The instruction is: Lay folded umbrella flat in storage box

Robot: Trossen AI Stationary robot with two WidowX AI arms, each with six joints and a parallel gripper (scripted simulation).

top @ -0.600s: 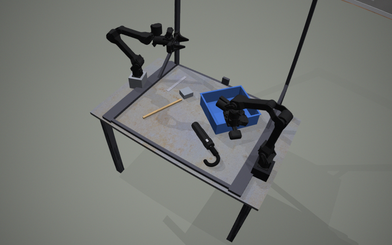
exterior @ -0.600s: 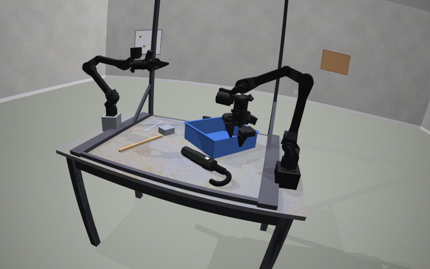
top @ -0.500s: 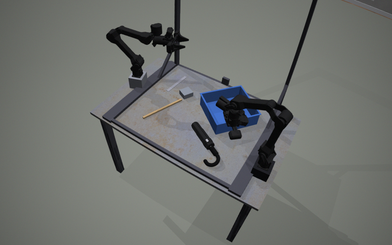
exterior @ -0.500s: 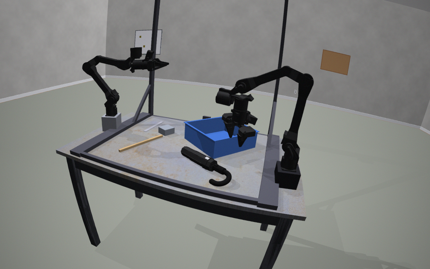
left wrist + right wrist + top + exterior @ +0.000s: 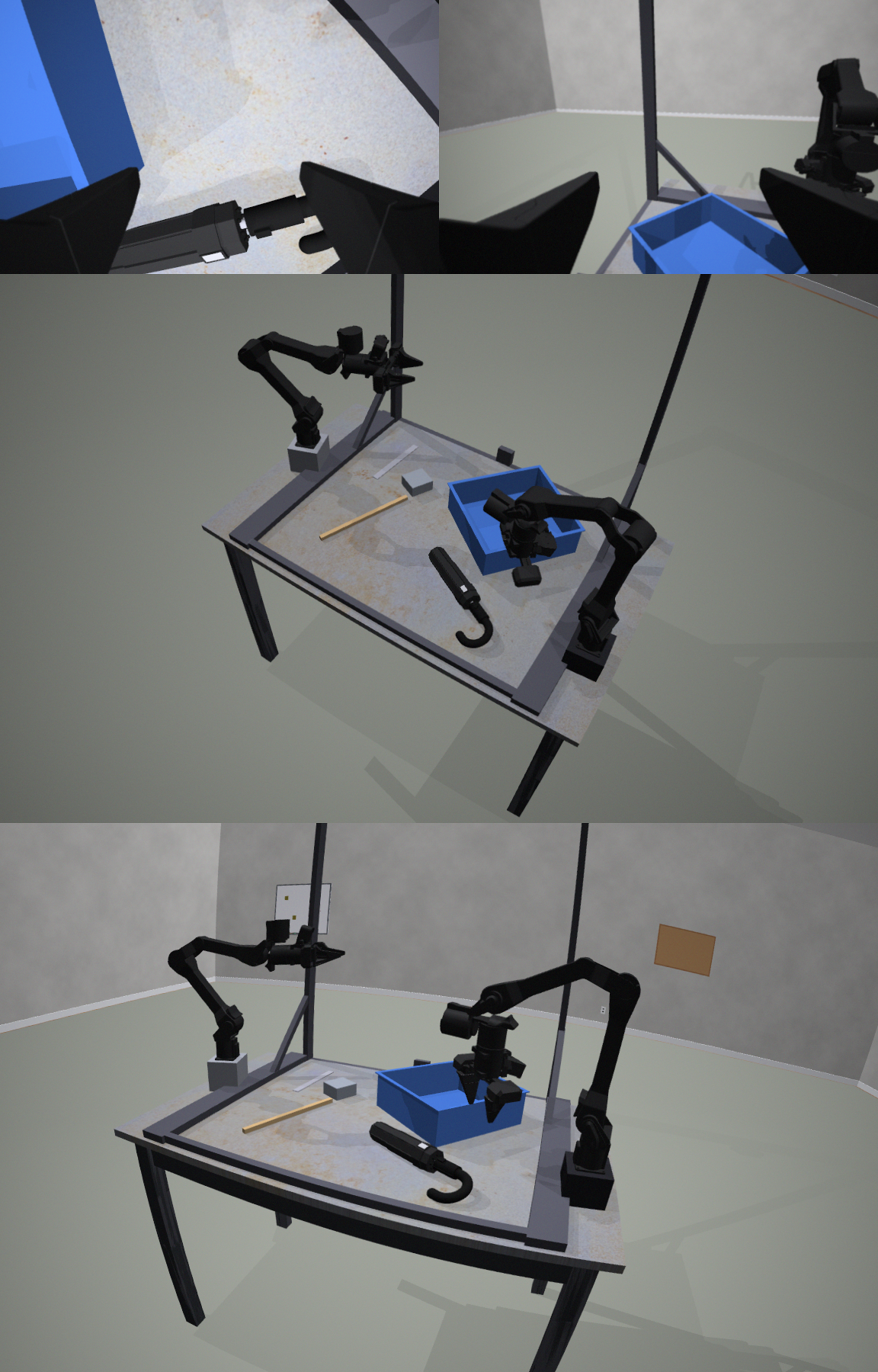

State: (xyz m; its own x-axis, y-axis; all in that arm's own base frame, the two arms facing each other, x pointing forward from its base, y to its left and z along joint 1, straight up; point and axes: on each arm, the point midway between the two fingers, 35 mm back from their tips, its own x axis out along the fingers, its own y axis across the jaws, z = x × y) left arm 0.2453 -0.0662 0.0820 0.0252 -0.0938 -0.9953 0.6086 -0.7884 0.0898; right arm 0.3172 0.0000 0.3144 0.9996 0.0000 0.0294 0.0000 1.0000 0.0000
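The umbrella lies 13 cm below my left hand, 10 cm to the right of it and 10 cm ahead of it. Also, from my left hand: grey block: 48 cm to the right, 15 cm behind, 14 cm below; blue storage box: 21 cm behind, 16 cm to the right, 11 cm below; wooden stick: 49 cm to the right, 15 cm below, 5 cm ahead.
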